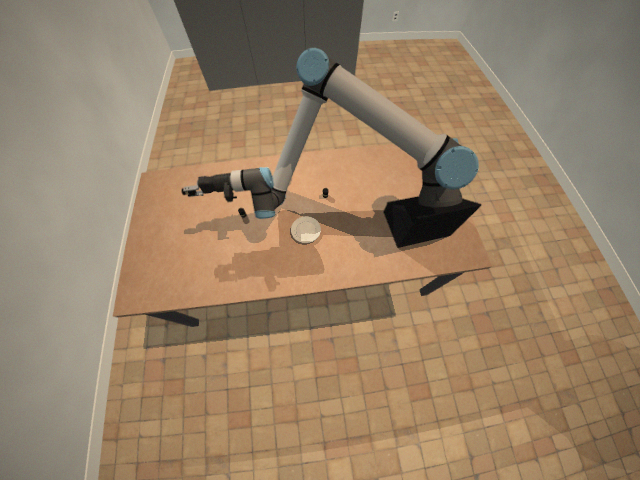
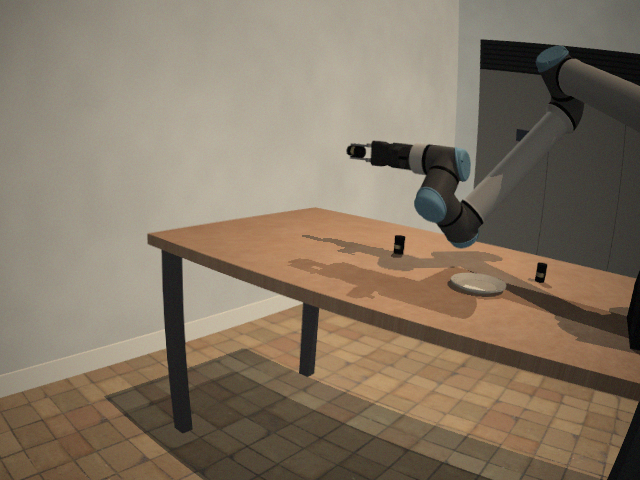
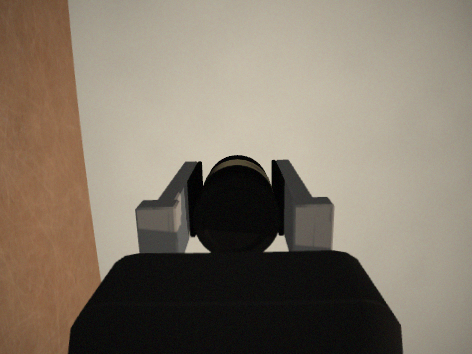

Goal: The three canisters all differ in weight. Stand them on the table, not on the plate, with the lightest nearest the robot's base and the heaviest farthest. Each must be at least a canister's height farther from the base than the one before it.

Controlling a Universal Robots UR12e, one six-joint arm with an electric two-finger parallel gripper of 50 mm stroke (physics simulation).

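Where they show: gripper, fingertip midpoint: (image 1: 186,192) (image 2: 352,150) (image 3: 237,184); arm's base at its link origin: (image 1: 439,201).
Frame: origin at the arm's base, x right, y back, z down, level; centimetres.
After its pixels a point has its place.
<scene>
My gripper (image 1: 189,190) @(y -110.4, x 21.5, z -9.1 cm) (image 2: 356,151) @(y -110.4, x 21.5, z -9.1 cm) (image 3: 237,184) @(y -110.4, x 21.5, z -9.1 cm) points sideways, away from the base, high above the far part of the table. It is shut on a black canister (image 2: 357,151) @(y -107.9, x 20.3, z -9.2 cm) (image 3: 237,212) @(y -106.9, x 21.3, z -9.2 cm) with a pale band, which lies tipped over between the fingers. A second black canister (image 1: 242,212) @(y -92.3, x 21.6, z 14.3 cm) (image 2: 399,244) @(y -92.2, x 21.6, z 16.2 cm) stands upright on the table (image 1: 170,279) @(y -131.2, x -5.3, z 19.2 cm) (image 2: 232,232) @(y -142.1, x 4.7, z 19.2 cm), below and nearer the base than the gripper. A third black canister (image 1: 325,192) @(y -48.2, x 24.9, z 14.3 cm) (image 2: 540,272) @(y -47.9, x 24.6, z 16.3 cm) stands upright on the table, nearer the base than the second.
A pale round plate (image 1: 293,238) @(y -68.6, x 3.4, z 17.7 cm) (image 2: 478,292) @(y -60.1, x 0.5, z 18.3 cm) lies on the table between the two standing canisters along its length, nearer the front edge. The robot's black base block (image 1: 429,222) @(y -11.5, x -11.3, z -3.9 cm) stands at the table's right end. A wall is beyond the far end.
</scene>
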